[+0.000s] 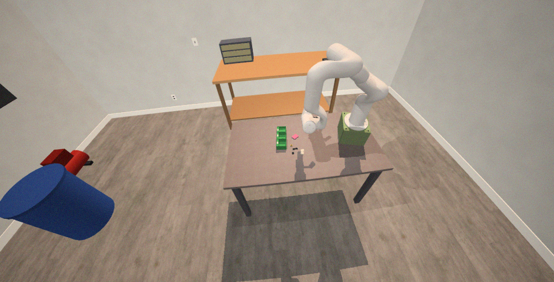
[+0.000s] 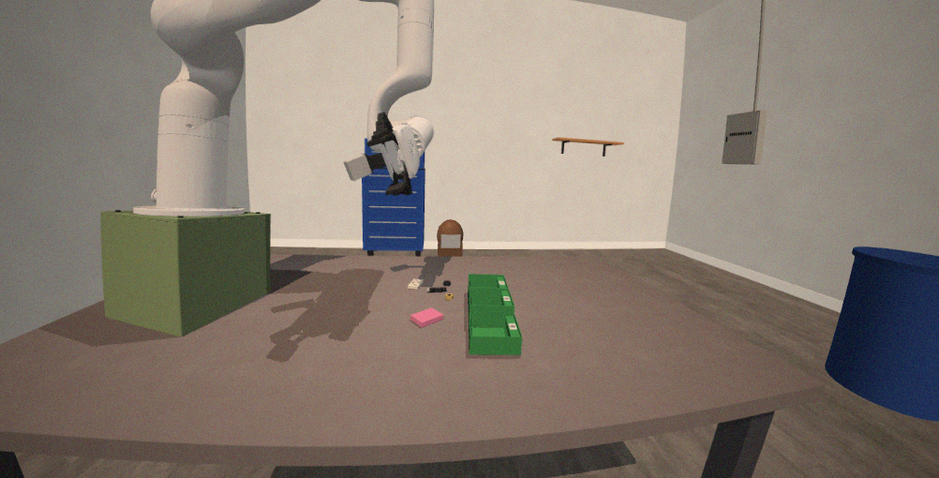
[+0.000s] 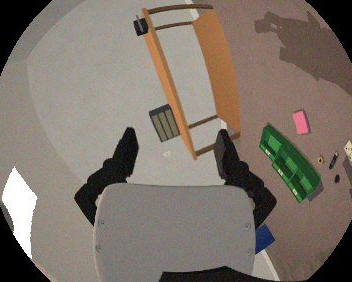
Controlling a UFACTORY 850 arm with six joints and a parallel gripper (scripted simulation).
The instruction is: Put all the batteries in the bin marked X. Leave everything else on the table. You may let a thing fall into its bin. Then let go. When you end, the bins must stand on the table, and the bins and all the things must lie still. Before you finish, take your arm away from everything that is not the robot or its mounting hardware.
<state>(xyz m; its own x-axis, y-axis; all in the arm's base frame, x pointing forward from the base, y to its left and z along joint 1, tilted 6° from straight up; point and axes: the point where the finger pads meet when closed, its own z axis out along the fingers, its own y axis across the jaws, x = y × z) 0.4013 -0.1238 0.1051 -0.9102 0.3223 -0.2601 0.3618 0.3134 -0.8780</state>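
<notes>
Now: the green bin 200 mm ahead of my hand, 10 mm to the right of it and 270 mm below it. Also, from my hand: pink block: 80 mm ahead, 290 mm below; then yellow ring: 130 mm ahead, 90 mm to the left, 290 mm below; then black cylinder: 110 mm ahead, 130 mm to the left, 290 mm below.
</notes>
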